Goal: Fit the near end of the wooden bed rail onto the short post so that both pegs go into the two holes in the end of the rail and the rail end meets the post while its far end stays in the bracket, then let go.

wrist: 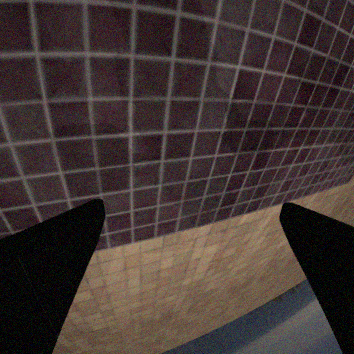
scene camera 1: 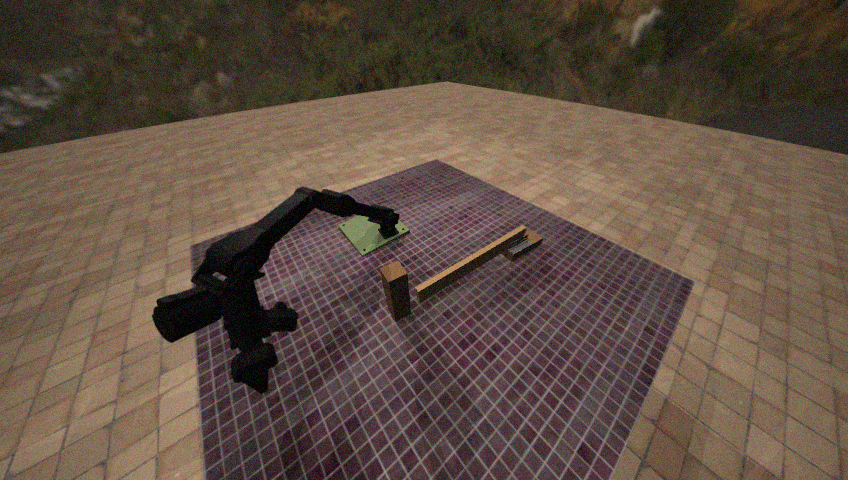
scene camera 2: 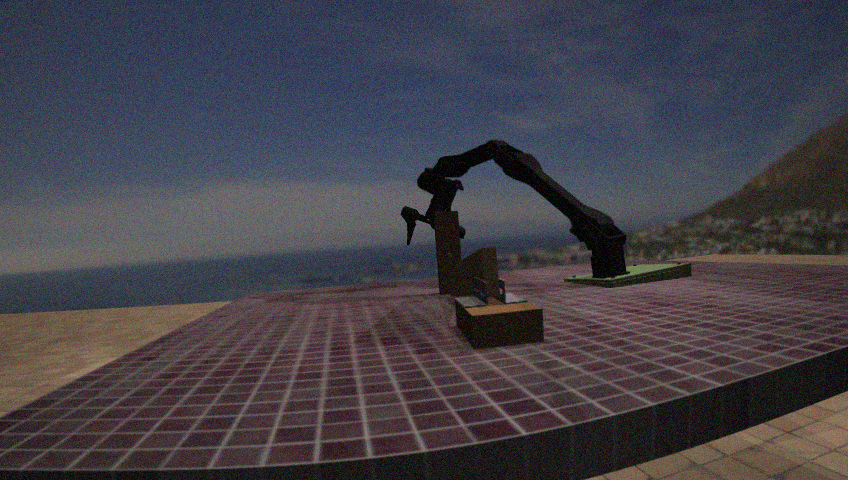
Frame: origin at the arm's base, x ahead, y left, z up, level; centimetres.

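Seen in the pictures: gripper, fingertip midpoint: [wrist: 194, 209] [scene camera 1: 261, 377] [scene camera 2: 422, 249]; arm's base, origin of the base link: [scene camera 1: 388, 231] [scene camera 2: 610, 275].
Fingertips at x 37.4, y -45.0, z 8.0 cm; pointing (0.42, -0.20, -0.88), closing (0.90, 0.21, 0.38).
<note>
Pixels of each thing's middle, then the offset from my fingertips to it. "spot": a spot on its surface instead. Level surfaces: height alone.
- wooden bed rail, body centre: [scene camera 2: 467, 278] [scene camera 1: 475, 261] dx -4.4, dy +60.9, dz -4.4 cm
- bracket, surface spot: [scene camera 2: 505, 325] spot: dx -4.2, dy +91.2, dz -7.4 cm
- upright short post, surface spot: [scene camera 2: 447, 249] spot: dx -3.9, dy +35.1, dz +0.2 cm
- purple tiled mat, its level: dz -9.6 cm
The wooden bed rail [scene camera 1: 470, 265] [scene camera 2: 489, 270] stands on its narrow edge. Its far end is in the bracket [scene camera 1: 534, 240] [scene camera 2: 505, 325], a low wooden block with grey metal parts. Its near end is low beside the upright short post [scene camera 1: 397, 294] [scene camera 2: 447, 249], with a small gap between them in scene camera 1. The pegs and the holes cannot be made out. My gripper [scene camera 1: 276, 353] [scene camera 2: 435, 239] [wrist: 194, 209] is open and empty. It hangs above the mat on the side of the post away from the rail, and is partly hidden behind the post in scene camera 2.
The arm's base stands on a green plate [scene camera 1: 360, 239] [scene camera 2: 654, 273] behind the post and the rail in scene camera 1. The purple tiled mat [scene camera 1: 476, 380] [scene camera 2: 285, 380] [wrist: 110, 80] lies under the objects. Tan paving [scene camera 1: 743, 356] [wrist: 150, 295] surrounds it.
</note>
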